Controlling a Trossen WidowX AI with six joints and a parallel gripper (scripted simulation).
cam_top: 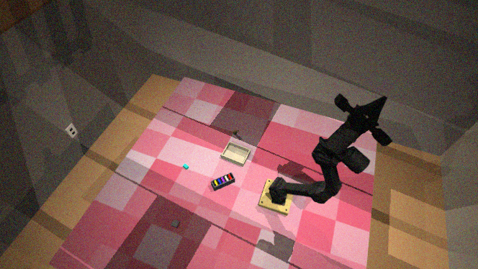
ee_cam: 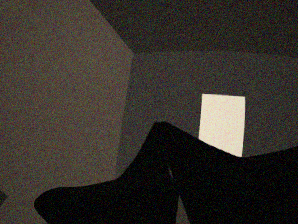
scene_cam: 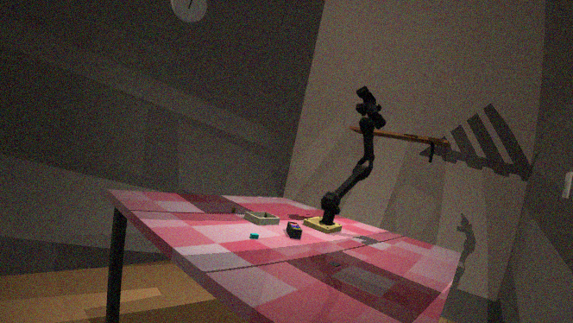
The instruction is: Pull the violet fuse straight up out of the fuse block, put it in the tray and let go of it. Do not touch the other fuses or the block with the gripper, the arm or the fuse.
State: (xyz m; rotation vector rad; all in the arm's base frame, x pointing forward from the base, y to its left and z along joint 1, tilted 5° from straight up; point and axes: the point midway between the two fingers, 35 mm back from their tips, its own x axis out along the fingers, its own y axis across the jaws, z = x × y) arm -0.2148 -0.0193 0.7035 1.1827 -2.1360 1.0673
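My gripper tip is now 47 cm short of the violet fuse, 1 cm to the left of it and 75 cm above it. The rest, counted from my gripper tip: red fuse: 45 cm ahead, 4 cm to the right, 75 cm below; blue fuse: 49 cm ahead, 75 cm below; white fuse: 46 cm ahead, 2 cm to the right, 75 cm below.
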